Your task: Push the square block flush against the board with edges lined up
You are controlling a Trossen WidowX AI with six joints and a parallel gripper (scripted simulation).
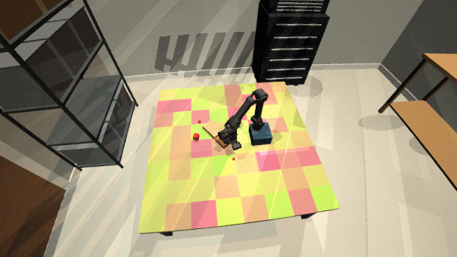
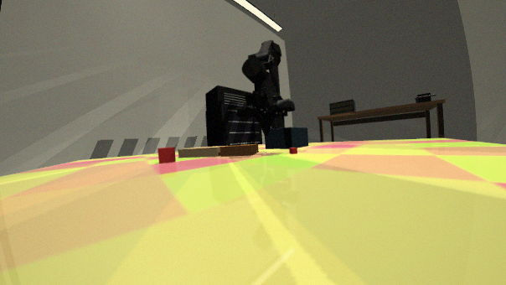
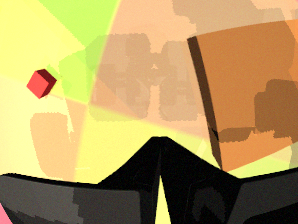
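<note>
The orange square block lies 5 cm ahead of my gripper tip, 8 cm to the right of it and 4 cm below it. Round my gripper tip: tan board (13 cm ahead, 19 cm to the right, 4 cm below); red cube (27 cm ahead, 12 cm to the right, 4 cm below).
</note>
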